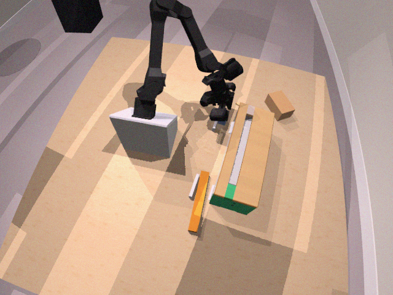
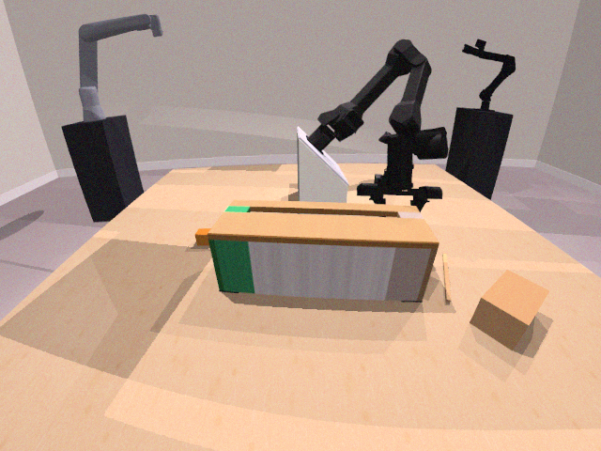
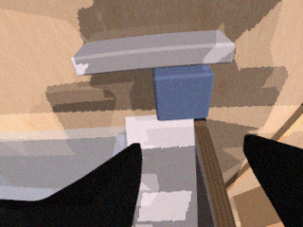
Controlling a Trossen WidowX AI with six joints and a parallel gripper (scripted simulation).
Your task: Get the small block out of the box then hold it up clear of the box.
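Now: the blue block 40 mm below my gripper tip and 20 mm behind it. Also, from my gripper tip: wooden box: 180 mm to the right, 40 mm ahead, 10 mm above; orange bar: 360 mm to the right, 70 mm behind, 40 mm below.
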